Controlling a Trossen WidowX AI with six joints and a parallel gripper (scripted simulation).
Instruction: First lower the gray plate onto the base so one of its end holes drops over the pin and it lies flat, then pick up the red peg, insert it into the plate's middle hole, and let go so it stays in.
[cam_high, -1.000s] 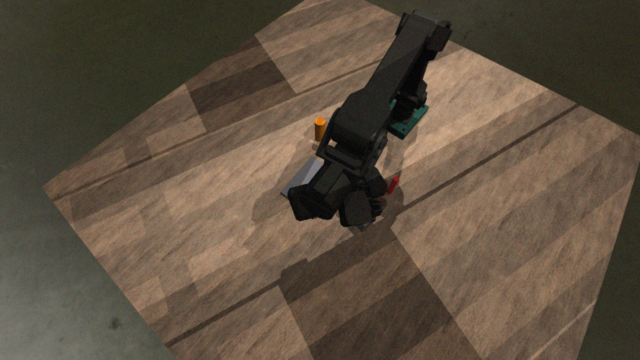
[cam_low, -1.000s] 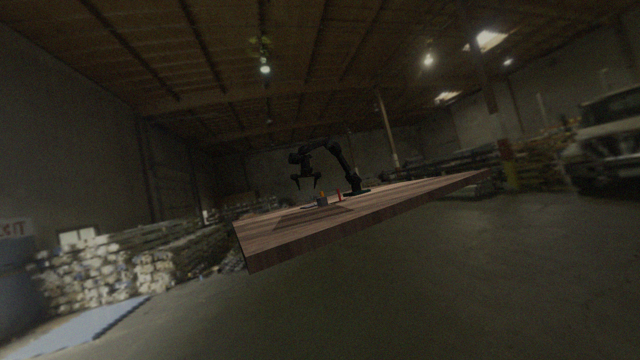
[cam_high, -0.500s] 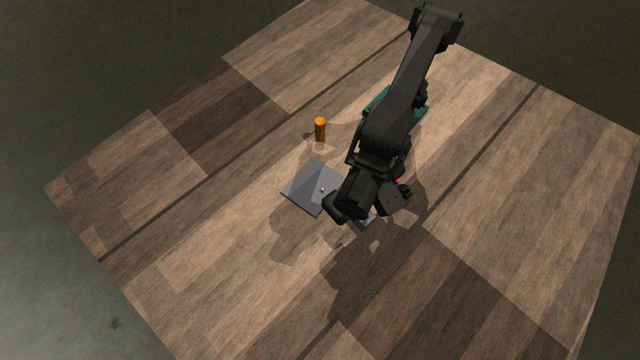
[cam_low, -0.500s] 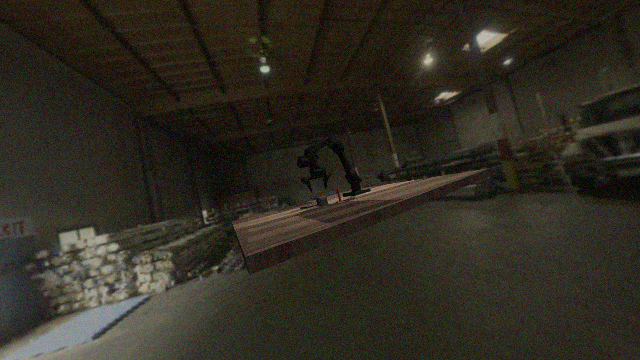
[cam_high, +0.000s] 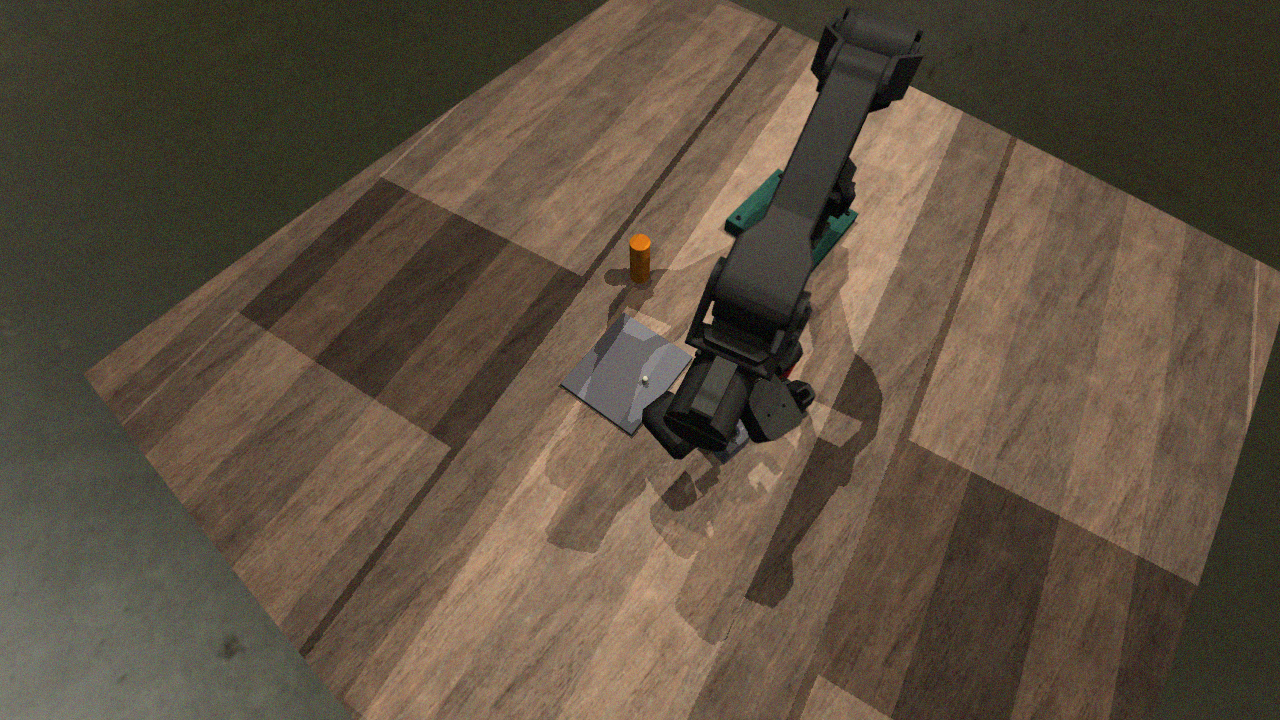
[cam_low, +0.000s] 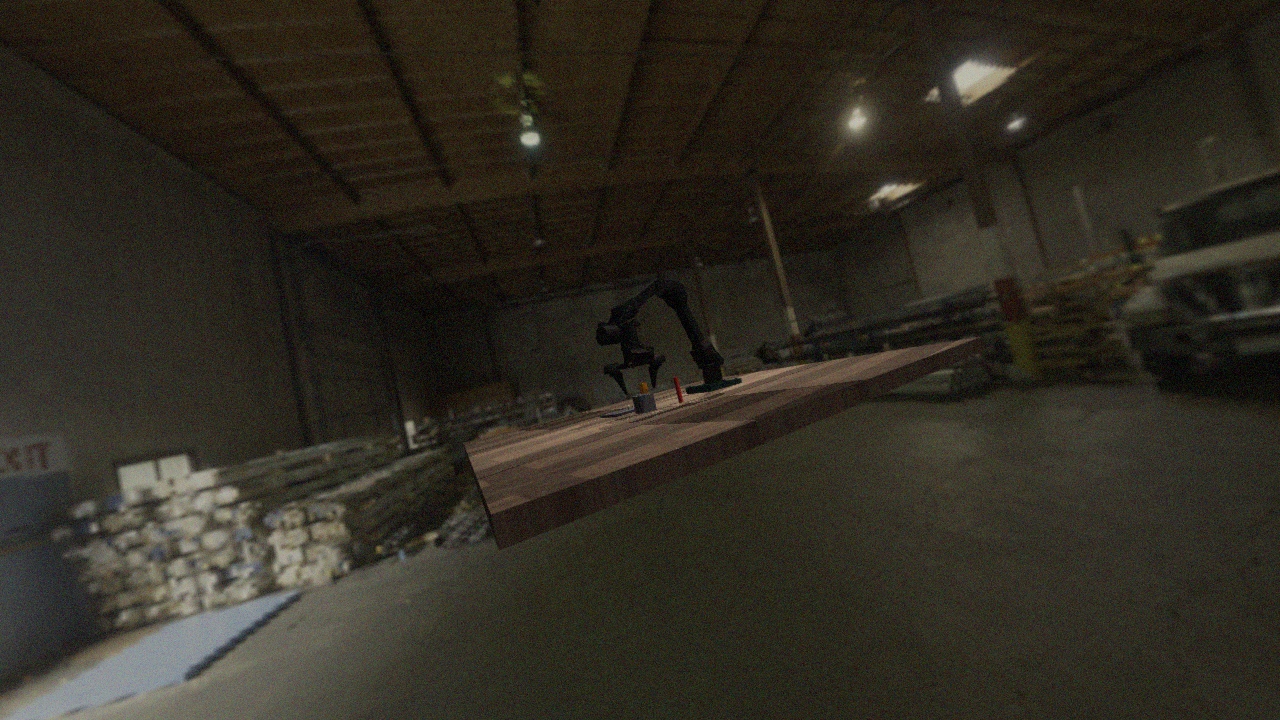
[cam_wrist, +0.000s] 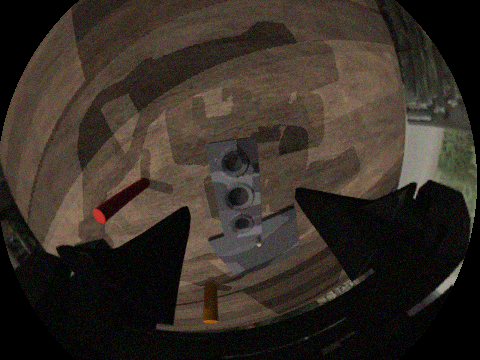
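The gray plate is 2 cm below my gripper tip. The rest, counted from my gripper tip: red peg: 11 cm behind, 4 cm to the left, 2 cm below; gray base: 12 cm to the right, 5 cm below, 1 cm behind; orange cylinder: 21 cm to the right, 15 cm behind, 2 cm below.
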